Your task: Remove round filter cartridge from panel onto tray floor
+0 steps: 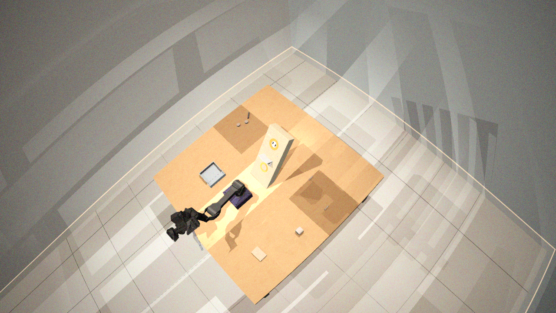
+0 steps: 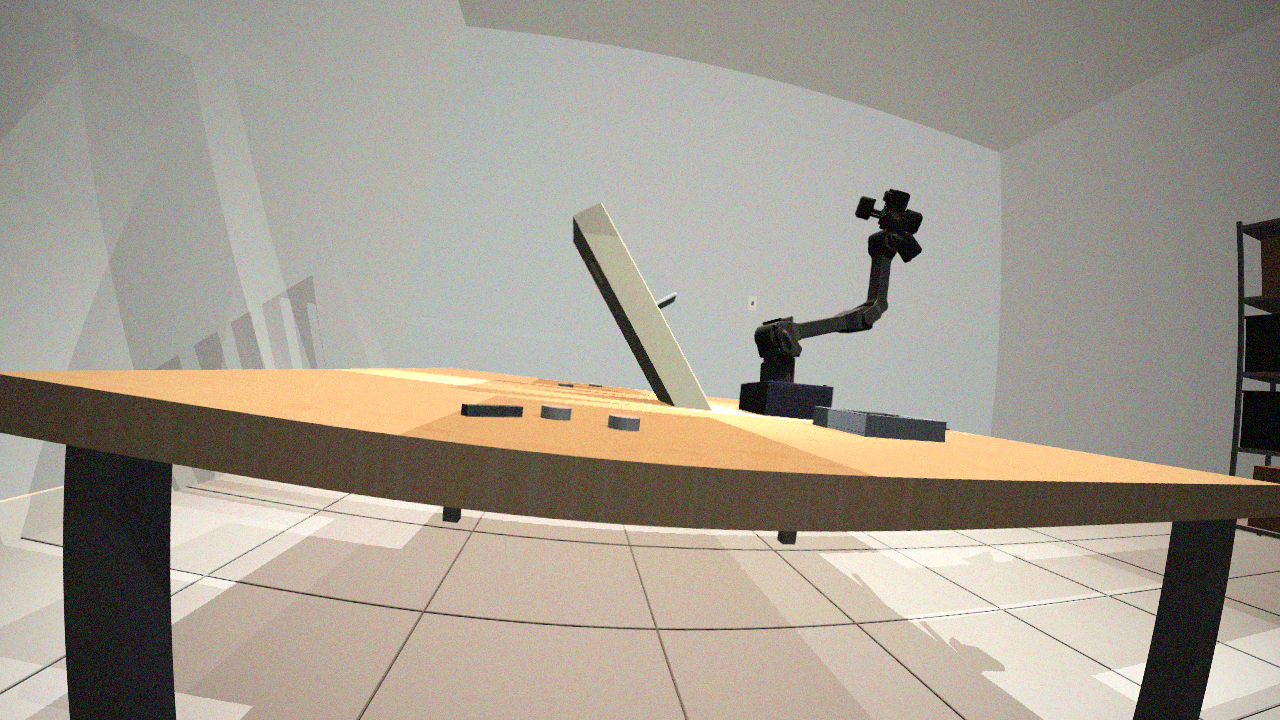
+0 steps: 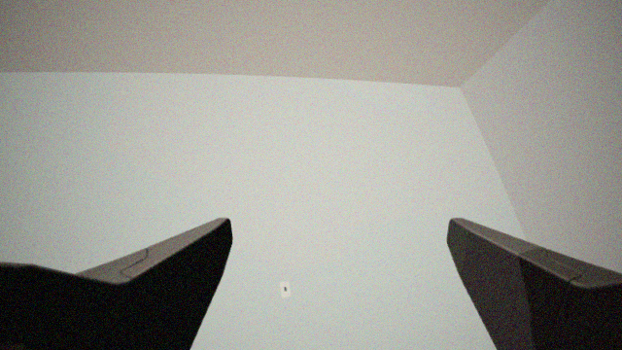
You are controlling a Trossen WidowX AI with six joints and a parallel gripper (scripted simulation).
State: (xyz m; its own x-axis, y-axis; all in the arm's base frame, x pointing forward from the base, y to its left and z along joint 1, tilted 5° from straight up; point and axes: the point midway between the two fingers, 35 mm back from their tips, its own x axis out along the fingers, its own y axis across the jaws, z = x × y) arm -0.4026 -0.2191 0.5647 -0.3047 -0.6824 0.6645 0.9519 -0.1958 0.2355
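Right now the white round cartridge is 770 mm ahead of my gripper tip, 370 mm below it and 330 mm to the left of it. From my gripper tip the other things lie so: grey tray 630 mm below, 560 mm to the left, 310 mm ahead; then white card 630 mm below, 250 mm ahead, 140 mm to the right; then short bar 840 mm to the left, 840 mm ahead, 640 mm below.
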